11 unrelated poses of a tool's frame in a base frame.
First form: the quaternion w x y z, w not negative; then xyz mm.
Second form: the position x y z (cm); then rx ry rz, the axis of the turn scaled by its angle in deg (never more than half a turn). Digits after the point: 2 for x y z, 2 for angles.
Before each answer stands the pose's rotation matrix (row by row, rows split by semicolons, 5 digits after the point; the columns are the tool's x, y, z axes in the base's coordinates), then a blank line. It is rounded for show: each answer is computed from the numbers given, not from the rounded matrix.
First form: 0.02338 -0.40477 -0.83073 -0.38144 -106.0 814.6 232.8
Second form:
-0.67123 0.69035 0.26995; 0.65468 0.38133 0.65268; 0.34764 0.61482 -0.70791

-10.60 81.46 23.28 -71.79 -147.35 -67.66
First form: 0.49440 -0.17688 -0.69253 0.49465 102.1 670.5 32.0
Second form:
-0.44856 -0.24412 -0.85977; 0.73410 0.44807 -0.51022; 0.50979 -0.86002 -0.02177

10.21 67.05 3.20 -24.57 -96.19 68.71
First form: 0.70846 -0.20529 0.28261 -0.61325 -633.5 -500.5 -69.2
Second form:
0.08812 0.75289 0.65222; -0.98496 0.16356 -0.05574; -0.14865 -0.63750 0.75598

-63.35 -50.05 -6.92 -26.12 35.95 -78.01
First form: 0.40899 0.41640 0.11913 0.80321 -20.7 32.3 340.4
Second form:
-0.31868 -0.55780 0.76636; 0.75622 -0.63707 -0.14923; 0.57147 0.53198 0.62484

-2.07 3.23 34.04 60.10 17.20 115.94
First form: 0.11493 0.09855 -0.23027 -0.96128 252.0 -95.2 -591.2
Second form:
-0.95416 0.17557 -0.24240; -0.26634 -0.86753 0.42005; -0.13654 0.46536 0.87453

25.20 -9.52 -59.12 16.55 -38.67 -161.41
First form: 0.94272 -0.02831 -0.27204 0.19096 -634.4 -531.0 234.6
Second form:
0.77906 -0.34464 -0.52373; 0.37545 0.92547 -0.05052; 0.50211 -0.15728 0.85038

-63.44 -53.10 23.46 -3.31 -31.78 22.31
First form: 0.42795 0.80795 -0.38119 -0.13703 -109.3 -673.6 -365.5
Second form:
0.67184 -0.49868 -0.54768; -0.73324 -0.34311 -0.58705; 0.10483 0.79599 -0.59617

-10.93 -67.36 -36.55 115.61 -54.54 -19.61
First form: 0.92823 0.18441 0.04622 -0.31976 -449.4 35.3 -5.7
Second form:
0.79123 0.61067 -0.03213; -0.57657 0.72749 -0.37191; -0.20374 0.31279 0.92771

-44.94 3.53 -0.57 21.65 5.43 -37.54
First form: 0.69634 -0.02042 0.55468 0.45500 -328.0 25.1 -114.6
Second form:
-0.02939 -0.65632 0.75391; 0.61102 0.58512 0.53320; -0.79107 0.47632 0.38383

-32.80 2.51 -11.46 -2.61 70.89 58.15
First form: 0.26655 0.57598 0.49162 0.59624 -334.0 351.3 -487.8
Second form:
-0.19439 0.24847 0.94893; 0.88419 -0.37452 0.27919; 0.42476 0.89331 -0.14689

-33.40 35.13 -48.78 89.09 76.04 92.23
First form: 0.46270 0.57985 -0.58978 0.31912 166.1 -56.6 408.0
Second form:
0.10064 -0.97929 -0.17570; -0.38866 0.12387 -0.91302; 0.91587 0.16017 -0.36814

16.61 -5.66 40.80 81.68 -83.08 44.95
